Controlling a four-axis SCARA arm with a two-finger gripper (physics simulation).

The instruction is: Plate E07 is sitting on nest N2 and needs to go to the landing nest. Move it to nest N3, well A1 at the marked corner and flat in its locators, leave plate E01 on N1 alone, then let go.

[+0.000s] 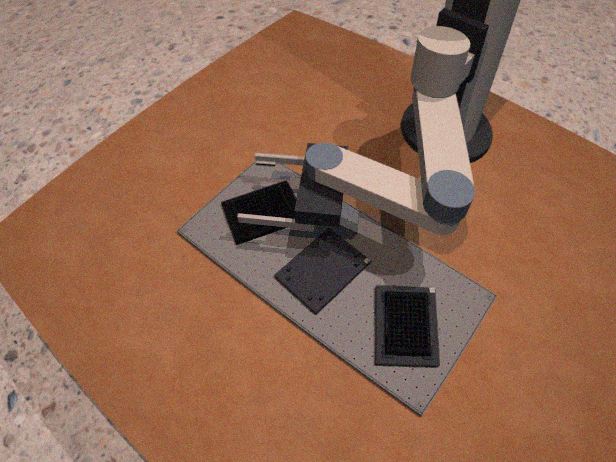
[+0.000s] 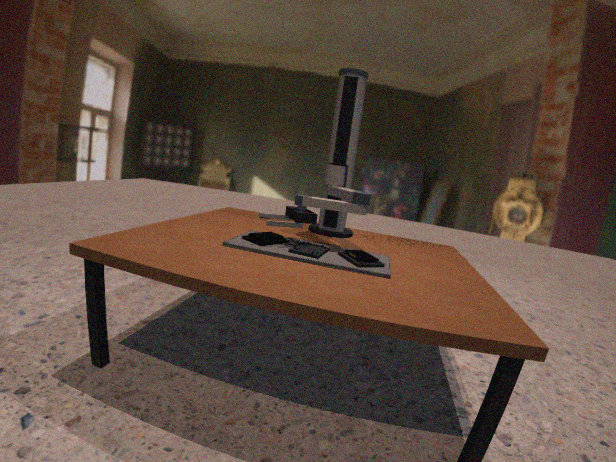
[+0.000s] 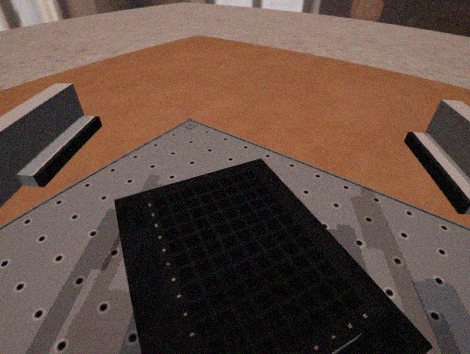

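Observation:
A black well plate, E07, lies on the left nest position and looks flat. Its label, its A1 corner and the nest's marked corner are hidden or out of frame; dark plate and nest are hard to separate. My gripper is open, raised above that plate and turned relative to it, its fingers wide apart and touching nothing. The middle nest holds no plate and has a pale corner mark. Plate E01 sits on the right nest. No nest names are readable.
A grey perforated board carries the three nests on a brown table. The arm's column stands behind the board. The forearm passes above the board's back edge.

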